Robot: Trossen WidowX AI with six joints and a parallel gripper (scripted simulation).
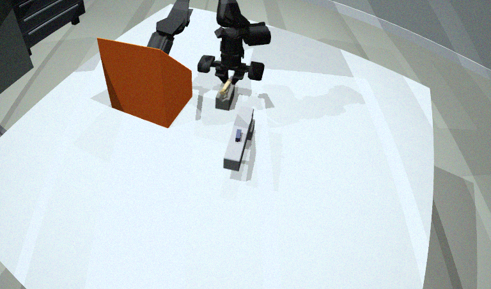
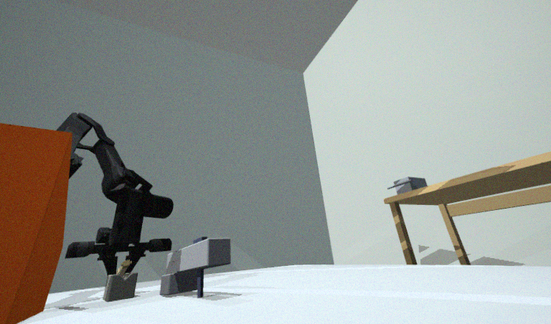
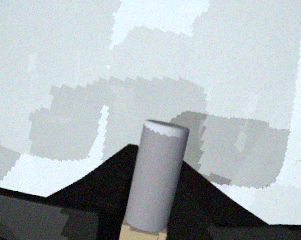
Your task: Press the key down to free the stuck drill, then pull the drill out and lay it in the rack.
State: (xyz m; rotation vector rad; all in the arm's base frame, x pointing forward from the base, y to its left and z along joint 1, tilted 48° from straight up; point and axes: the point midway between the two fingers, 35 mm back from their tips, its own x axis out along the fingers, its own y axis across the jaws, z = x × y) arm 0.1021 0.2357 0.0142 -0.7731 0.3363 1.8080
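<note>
My gripper tip is now 10 mm short of the drill, 40 mm to the left of it and 40 mm below it. From my gripper tip the other things lie so: blue key (160 mm ahead, 210 mm to the right, 50 mm above); then rack (20 mm ahead, 50 mm to the right, 10 mm above); then housing (150 mm ahead, 180 mm to the right, 40 mm above).
</note>
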